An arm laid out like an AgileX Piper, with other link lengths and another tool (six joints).
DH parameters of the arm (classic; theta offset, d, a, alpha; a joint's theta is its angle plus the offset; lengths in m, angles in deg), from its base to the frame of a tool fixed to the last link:
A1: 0 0.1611 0 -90
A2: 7.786 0 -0.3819 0
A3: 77.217 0 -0.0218 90
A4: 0 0.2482 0 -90
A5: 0 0 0 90
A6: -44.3 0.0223 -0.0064 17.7
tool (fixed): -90 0.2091 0 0
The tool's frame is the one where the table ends.
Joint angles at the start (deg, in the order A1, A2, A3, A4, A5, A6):
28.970 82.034 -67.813 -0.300 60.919 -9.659
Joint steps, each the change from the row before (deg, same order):
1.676 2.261 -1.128 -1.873 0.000 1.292
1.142 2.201 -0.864 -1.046 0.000 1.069
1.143 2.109 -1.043 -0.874 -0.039 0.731
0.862 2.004 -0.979 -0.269 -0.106 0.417
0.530 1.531 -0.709 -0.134 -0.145 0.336
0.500 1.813 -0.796 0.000 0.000 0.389
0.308 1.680 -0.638 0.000 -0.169 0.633
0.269 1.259 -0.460 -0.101 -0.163 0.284
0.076 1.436 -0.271 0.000 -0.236 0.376
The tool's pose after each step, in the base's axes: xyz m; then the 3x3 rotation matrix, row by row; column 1 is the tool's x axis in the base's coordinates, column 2 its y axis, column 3 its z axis. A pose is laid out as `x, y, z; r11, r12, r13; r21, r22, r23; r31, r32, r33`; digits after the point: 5 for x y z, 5 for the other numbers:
0.35137, 0.16195, 0.32863; 0.81858, -0.07873, 0.56897; -0.15812, -0.98318, 0.09143; 0.55220, -0.16481, -0.81726
0.35795, 0.17028, 0.31982; 0.82657, -0.07511, 0.55780; -0.14132, -0.98700, 0.07650; 0.54480, -0.14206, -0.82644
0.36434, 0.17995, 0.31243; 0.83266, -0.06534, 0.54991; -0.12204, -0.99025, 0.06713; 0.54017, -0.12301, -0.83252
0.36995, 0.18963, 0.30467; 0.83995, -0.05751, 0.53960; -0.10855, -0.99208, 0.06325; 0.53169, -0.11170, -0.83954
0.37435, 0.19644, 0.29829; 0.84521, -0.05416, 0.53168; -0.10119, -0.99307, 0.05972; 0.52477, -0.10428, -0.84484
0.37886, 0.20359, 0.28974; 0.85330, -0.05352, 0.51867; -0.09498, -0.99403, 0.05370; 0.51270, -0.09508, -0.85329
0.38350, 0.20899, 0.28124; 0.85959, -0.05984, 0.50746; -0.09625, -0.99430, 0.04578; 0.50183, -0.08820, -0.86046
0.38693, 0.21328, 0.27475; 0.86388, -0.05996, 0.50012; -0.09241, -0.99490, 0.04035; 0.49515, -0.08107, -0.86502
0.39054, 0.21621, 0.26567; 0.87014, -0.06575, 0.48840; -0.09264, -0.99521, 0.03107; 0.48402, -0.07228, -0.87207

